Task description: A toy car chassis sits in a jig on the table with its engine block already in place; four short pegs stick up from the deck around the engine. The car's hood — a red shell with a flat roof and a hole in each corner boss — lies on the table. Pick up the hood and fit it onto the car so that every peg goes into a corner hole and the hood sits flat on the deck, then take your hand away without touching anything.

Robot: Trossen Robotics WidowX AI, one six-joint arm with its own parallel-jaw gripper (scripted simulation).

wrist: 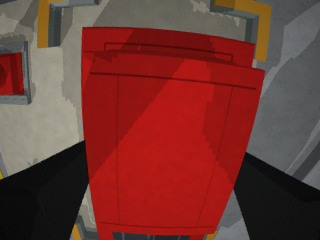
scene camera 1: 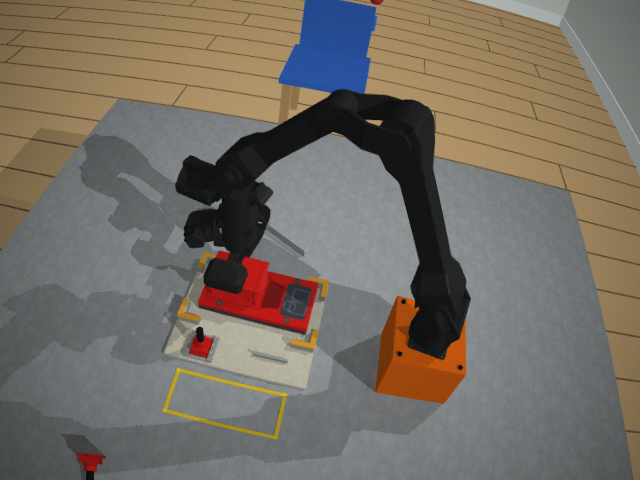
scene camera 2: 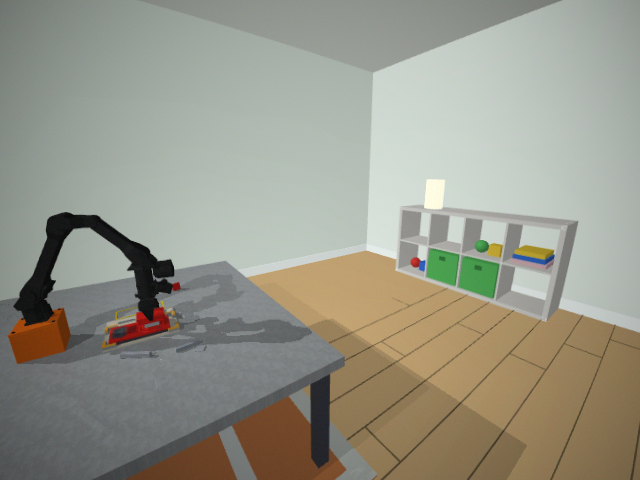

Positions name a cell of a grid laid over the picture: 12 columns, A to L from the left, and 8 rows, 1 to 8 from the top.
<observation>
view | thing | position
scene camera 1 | my gripper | E5
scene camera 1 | red hood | E5
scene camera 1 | beige jig plate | E6
</observation>
